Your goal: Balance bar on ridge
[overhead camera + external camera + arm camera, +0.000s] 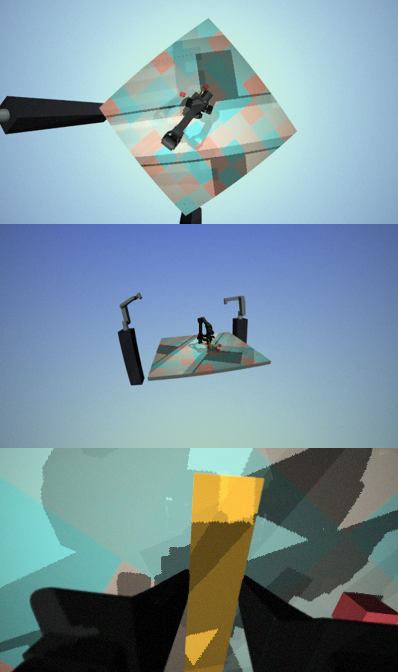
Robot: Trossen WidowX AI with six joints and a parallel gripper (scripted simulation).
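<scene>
Now: the yellow bar 2 cm to the left of my gripper tip and 2 cm ahead of it. Round my gripper tip: grey ridge 2 cm to the left, 2 cm ahead, 1 cm below.
</scene>
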